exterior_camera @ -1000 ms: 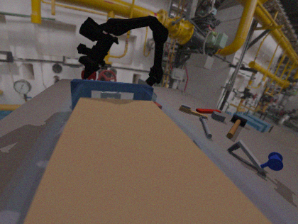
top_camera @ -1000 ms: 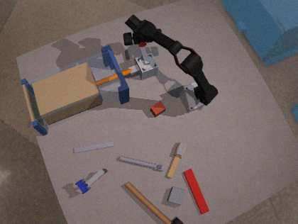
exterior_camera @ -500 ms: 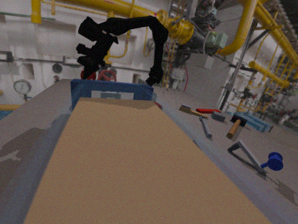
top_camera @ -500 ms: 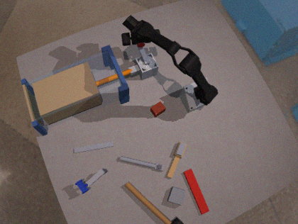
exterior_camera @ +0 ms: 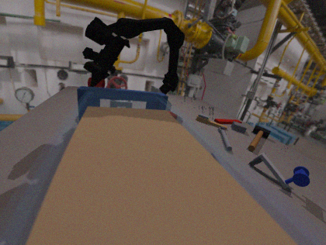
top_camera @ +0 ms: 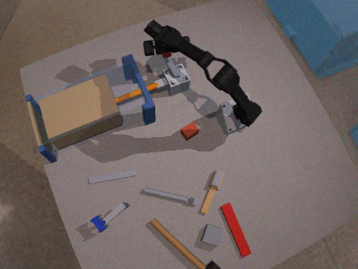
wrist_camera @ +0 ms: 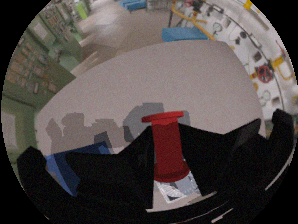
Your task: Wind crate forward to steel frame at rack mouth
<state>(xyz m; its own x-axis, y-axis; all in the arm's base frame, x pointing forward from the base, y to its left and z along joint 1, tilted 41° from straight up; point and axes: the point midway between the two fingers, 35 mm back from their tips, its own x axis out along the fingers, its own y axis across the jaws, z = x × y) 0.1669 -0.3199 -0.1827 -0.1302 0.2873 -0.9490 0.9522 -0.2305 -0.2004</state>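
My gripper tip is 5 cm to the right of the red-knobbed crank and 3 cm above it. Also, from my gripper tip: blue steel frame: 16 cm ahead, 11 cm to the left, 3 cm below; then red knob: 2 cm to the left; then grey winch: 11 cm to the left, 10 cm below, 1 cm behind.
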